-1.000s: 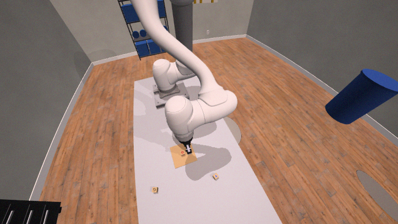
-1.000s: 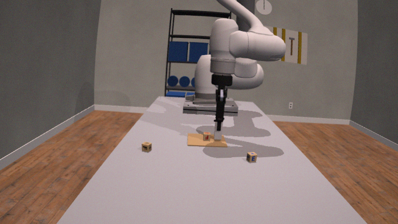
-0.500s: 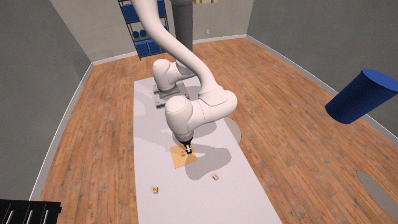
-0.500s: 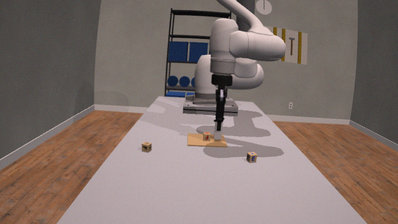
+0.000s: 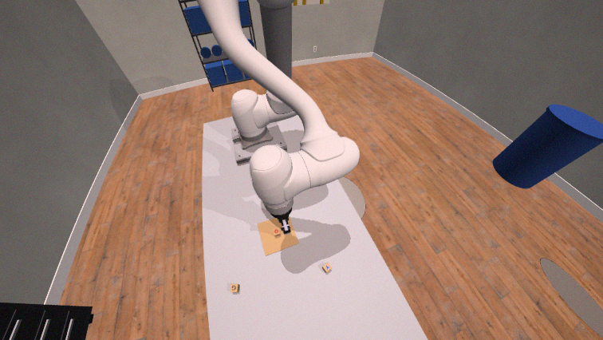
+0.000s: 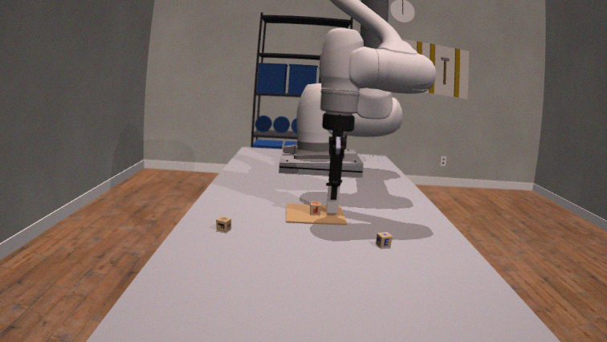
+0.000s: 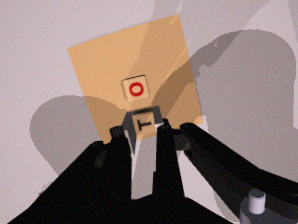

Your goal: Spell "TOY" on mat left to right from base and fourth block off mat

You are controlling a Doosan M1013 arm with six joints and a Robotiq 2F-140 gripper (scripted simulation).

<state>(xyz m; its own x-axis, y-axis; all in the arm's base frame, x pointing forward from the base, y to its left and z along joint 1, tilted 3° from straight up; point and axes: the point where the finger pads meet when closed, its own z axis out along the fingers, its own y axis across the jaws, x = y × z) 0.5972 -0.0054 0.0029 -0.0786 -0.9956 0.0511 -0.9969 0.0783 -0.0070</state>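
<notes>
My hand is 3 cm above the T block. Also, from my hand: tan mat: 4 cm to the right, 4 cm below.
</notes>
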